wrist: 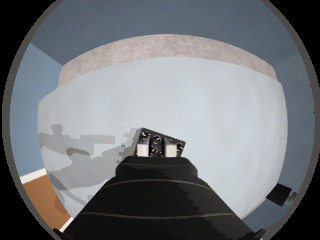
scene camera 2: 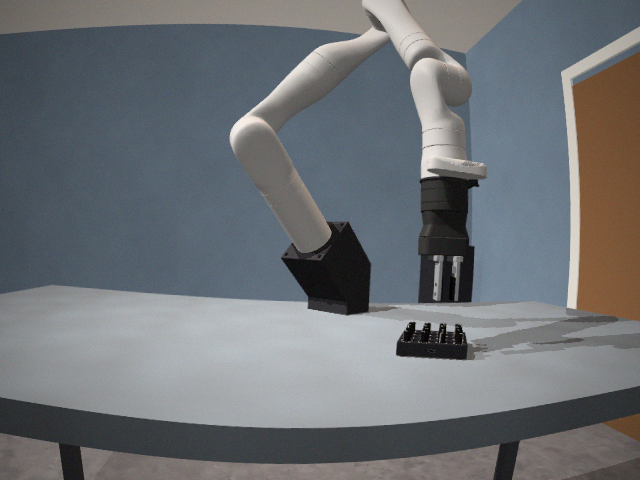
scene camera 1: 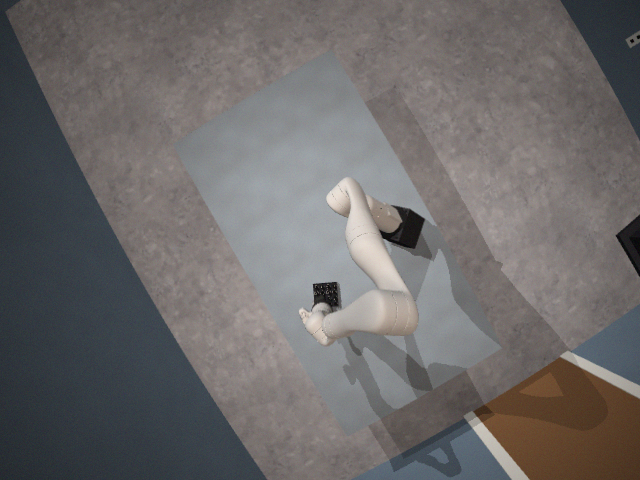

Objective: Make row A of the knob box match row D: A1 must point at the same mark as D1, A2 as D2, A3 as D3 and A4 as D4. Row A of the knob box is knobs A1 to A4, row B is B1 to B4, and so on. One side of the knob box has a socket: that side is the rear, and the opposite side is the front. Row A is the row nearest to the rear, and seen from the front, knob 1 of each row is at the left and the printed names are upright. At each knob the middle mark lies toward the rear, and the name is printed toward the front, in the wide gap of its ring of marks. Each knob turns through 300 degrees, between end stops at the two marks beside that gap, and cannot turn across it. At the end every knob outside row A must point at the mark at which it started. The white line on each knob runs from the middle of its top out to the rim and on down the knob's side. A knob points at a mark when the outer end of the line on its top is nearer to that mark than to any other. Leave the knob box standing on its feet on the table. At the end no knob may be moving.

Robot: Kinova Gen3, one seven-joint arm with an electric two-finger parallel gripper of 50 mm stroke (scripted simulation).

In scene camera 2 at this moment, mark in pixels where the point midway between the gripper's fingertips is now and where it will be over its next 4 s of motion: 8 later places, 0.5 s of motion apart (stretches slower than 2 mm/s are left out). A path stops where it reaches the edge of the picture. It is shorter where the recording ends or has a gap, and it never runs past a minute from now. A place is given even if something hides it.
My gripper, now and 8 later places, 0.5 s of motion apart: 445,300; 445,306; 445,317; 443,326; 443,330; 442,334; 440,335; 441,318; 444,313
